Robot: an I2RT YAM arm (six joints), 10 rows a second.
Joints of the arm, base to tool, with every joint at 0 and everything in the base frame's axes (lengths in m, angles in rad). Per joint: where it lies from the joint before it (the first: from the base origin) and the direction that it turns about. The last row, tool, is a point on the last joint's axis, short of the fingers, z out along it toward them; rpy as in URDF.
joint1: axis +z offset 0 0 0.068
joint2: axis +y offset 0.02 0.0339 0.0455
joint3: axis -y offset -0.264 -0.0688 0
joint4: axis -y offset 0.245 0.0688 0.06
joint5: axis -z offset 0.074 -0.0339 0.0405
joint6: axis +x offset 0.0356 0 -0.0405
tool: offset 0 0 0 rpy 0 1.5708 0
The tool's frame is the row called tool.
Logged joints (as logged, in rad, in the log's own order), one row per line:
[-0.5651 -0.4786 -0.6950 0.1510 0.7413 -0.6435]
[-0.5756 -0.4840 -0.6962 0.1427 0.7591 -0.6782]
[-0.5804 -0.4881 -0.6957 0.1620 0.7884 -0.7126]
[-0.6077 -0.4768 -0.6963 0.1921 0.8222 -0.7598]
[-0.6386 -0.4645 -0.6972 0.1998 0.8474 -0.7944]
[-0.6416 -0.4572 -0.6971 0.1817 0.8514 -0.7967]
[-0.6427 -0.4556 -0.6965 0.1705 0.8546 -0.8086]
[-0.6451 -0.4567 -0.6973 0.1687 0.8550 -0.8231]
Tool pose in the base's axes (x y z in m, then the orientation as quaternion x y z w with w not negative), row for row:
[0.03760 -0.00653 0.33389 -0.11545 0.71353 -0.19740 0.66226]
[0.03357 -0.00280 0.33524 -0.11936 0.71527 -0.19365 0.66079]
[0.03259 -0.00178 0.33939 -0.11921 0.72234 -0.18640 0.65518]
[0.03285 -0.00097 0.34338 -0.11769 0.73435 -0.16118 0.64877]
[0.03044 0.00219 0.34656 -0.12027 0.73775 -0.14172 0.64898]
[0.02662 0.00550 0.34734 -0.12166 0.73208 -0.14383 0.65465]
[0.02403 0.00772 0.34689 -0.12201 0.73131 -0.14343 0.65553]
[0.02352 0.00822 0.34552 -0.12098 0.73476 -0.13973 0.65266]
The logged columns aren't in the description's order. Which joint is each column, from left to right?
Columns, left to right: joint5, joint6, joint1, joint2, joint3, joint4.
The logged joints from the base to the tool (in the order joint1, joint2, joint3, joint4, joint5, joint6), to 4 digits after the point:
[-0.6950 0.1510 0.7413 -0.6435 -0.5651 -0.4786]
[-0.6962 0.1427 0.7591 -0.6782 -0.5756 -0.4840]
[-0.6957 0.1620 0.7884 -0.7126 -0.5804 -0.4881]
[-0.6963 0.1921 0.8222 -0.7598 -0.6077 -0.4768]
[-0.6972 0.1998 0.8474 -0.7944 -0.6386 -0.4645]
[-0.6971 0.1817 0.8514 -0.7967 -0.6416 -0.4572]
[-0.6965 0.1705 0.8546 -0.8086 -0.6427 -0.4556]
[-0.6973 0.1687 0.8550 -0.8231 -0.6451 -0.4567]

